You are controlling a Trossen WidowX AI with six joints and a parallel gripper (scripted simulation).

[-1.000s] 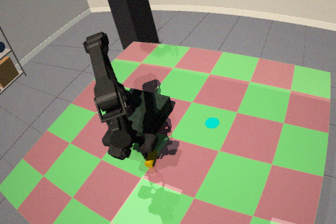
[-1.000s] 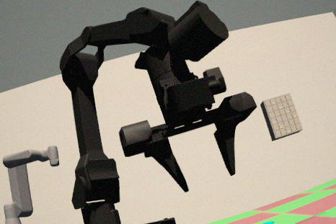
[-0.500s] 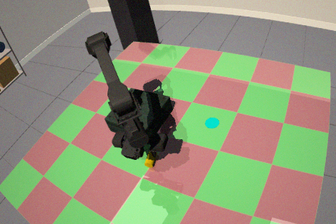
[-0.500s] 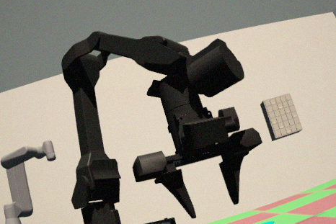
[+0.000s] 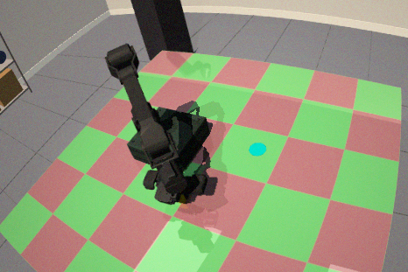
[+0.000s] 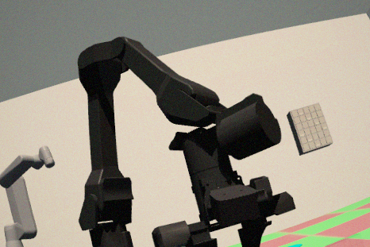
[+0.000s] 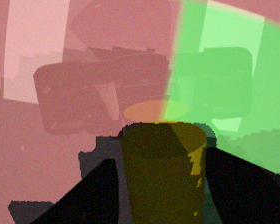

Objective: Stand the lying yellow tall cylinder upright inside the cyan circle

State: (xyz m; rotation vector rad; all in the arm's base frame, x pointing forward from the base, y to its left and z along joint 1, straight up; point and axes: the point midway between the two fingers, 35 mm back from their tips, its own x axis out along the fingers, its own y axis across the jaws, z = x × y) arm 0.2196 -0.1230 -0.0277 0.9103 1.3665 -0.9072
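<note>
Now: the cyan circle 290 mm to the left of my gripper tip, 90 mm ahead of it and 20 mm below it. Round my gripper tip: yellow cylinder 20 mm to the left, 10 mm behind.
</note>
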